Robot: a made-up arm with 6 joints.
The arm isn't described. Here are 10 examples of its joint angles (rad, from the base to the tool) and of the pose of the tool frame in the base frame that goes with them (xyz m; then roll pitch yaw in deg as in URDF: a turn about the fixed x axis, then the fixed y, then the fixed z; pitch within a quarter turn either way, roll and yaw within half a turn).
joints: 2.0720 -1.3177 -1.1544 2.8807 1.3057 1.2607
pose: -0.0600 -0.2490 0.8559 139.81 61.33 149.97
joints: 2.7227 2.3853 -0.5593 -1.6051 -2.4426 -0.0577
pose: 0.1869 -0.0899 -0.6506 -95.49 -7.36 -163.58
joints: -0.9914 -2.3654 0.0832 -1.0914 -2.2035 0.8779
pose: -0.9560 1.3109 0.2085 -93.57 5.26 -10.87
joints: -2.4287 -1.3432 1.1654 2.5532 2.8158 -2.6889
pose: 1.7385 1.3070 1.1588 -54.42 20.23 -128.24
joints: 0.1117 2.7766 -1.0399 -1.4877 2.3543 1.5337
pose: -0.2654 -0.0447 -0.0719 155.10 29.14 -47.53
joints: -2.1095 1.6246 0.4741 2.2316 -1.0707 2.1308
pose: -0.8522 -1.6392 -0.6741 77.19 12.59 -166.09
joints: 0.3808 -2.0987 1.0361 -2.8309 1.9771 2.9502
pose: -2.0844 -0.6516 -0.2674 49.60 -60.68 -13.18
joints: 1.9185 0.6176 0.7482 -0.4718 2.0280 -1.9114
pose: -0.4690 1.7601 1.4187 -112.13 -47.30 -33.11
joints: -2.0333 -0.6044 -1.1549 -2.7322 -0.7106 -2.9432
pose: 0.0800 -0.2060 0.7481 -31.33 -6.52 -101.35
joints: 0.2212 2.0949 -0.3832 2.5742 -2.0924 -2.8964
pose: 0.2823 0.2176 -1.0605 -40.13 15.62 -16.26
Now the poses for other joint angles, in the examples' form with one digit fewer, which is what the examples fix.
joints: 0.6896 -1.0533 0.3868 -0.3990 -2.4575 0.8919
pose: -0.593 -0.702 2.003 -45.7 57.6 66.8
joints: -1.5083 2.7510 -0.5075 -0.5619 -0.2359 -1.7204
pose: -0.186 0.555 -0.649 -47.6 -18.0 86.1
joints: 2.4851 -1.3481 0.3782 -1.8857 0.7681 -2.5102
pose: 0.954 -0.805 1.683 -23.4 -48.1 61.1
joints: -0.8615 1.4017 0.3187 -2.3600 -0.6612 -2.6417
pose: 1.173 -1.172 -0.474 -50.9 29.5 -19.5
